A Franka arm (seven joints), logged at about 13 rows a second.
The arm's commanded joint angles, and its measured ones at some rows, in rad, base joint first. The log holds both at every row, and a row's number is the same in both.
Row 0, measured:
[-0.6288 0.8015 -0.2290 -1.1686 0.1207 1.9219 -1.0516]
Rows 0 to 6, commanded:
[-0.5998 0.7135 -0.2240 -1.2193 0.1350 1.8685 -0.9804]
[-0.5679 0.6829 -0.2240 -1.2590 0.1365 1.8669 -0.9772]
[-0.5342 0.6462 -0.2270 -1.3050 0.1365 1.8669 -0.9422]
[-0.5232 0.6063 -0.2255 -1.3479 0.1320 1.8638 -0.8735]
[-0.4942 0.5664 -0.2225 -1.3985 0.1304 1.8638 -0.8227]
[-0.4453 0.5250 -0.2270 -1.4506 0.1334 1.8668 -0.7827]
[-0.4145 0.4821 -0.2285 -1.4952 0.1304 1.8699 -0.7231]
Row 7, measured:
[-0.4775 0.6095 -0.2217 -1.3454 0.1255 1.8631 -0.8117]
